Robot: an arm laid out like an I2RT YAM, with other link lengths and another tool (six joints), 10 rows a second.
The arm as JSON. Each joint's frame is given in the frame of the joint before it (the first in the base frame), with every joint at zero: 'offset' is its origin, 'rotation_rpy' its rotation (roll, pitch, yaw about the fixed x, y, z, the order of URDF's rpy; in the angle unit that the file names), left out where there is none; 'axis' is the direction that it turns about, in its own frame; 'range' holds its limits. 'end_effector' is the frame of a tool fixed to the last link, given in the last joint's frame.
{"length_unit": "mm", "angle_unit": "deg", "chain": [
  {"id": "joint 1", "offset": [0.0, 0.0, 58.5], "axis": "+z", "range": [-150.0, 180.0]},
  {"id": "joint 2", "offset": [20.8, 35.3, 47.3], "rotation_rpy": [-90.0, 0.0, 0.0], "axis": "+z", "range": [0.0, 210.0]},
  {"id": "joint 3", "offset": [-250.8, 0.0, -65.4], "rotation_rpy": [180.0, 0.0, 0.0], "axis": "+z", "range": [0.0, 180.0]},
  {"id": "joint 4", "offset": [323.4, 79.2, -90.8], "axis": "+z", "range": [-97.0, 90.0]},
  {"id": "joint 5", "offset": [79.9, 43.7, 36.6], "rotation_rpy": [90.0, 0.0, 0.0], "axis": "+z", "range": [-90.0, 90.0]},
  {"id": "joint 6", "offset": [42.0, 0.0, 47.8], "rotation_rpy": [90.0, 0.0, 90.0], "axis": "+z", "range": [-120.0, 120.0]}
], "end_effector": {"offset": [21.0, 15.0, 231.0], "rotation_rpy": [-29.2, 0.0, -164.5]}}
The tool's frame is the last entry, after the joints.
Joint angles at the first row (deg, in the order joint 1, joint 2, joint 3, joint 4, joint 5, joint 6):
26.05, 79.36, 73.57, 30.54, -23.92, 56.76
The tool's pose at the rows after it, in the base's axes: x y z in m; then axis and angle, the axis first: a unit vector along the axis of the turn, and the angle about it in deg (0 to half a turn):
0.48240 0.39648 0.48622 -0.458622 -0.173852 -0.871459 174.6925
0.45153 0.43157 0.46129 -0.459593 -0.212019 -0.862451 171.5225
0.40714 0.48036 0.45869 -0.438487 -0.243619 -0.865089 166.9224
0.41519 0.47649 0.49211 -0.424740 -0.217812 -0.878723 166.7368
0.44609 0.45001 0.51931 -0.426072 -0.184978 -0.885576 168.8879
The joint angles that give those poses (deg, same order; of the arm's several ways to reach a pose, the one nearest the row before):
26.47, 76.67, 70.85, 27.01, -25.21, 53.31
30.15, 75.91, 68.62, 25.84, -26.87, 51.86
36.07, 77.19, 69.11, 26.81, -27.49, 50.39
35.72, 79.14, 72.78, 28.93, -26.40, 51.85
32.43, 80.78, 76.55, 29.20, -25.35, 53.69

